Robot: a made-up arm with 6 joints. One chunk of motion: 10 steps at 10 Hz.
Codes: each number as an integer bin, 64 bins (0 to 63) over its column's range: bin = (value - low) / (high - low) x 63, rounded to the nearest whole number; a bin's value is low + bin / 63 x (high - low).
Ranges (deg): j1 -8.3..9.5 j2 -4.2..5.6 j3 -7.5..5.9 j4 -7..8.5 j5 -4.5..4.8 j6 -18.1..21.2
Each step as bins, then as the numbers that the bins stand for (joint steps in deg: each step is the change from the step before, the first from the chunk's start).
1 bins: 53 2 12 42 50 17
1 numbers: 6.675 -3.889 -4.948 3.333 2.881 -7.495
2 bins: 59 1 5 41 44 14
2 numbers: 8.370 -4.044 -6.437 3.087 1.995 -9.367
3 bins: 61 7 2 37 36 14
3 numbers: 8.935 -3.111 -7.075 2.103 0.814 -9.367
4 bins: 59 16 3 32 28 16
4 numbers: 8.370 -1.711 -6.862 0.873 -0.367 -8.119
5 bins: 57 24 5 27 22 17
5 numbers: 7.805 -0.467 -6.437 -0.357 -1.252 -7.495
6 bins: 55 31 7 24 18 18
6 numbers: 7.240 0.622 -6.011 -1.095 -1.843 -6.871
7 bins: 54 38 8 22 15 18
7 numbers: 6.957 1.711 -5.798 -1.587 -2.286 -6.871
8 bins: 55 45 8 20 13 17
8 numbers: 7.240 2.800 -5.798 -2.079 -2.581 -7.495
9 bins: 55 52 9 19 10 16
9 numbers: 7.240 3.889 -5.586 -2.325 -3.024 -8.119
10 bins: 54 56 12 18 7 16
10 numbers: 6.957 4.511 -4.948 -2.571 -3.467 -8.119
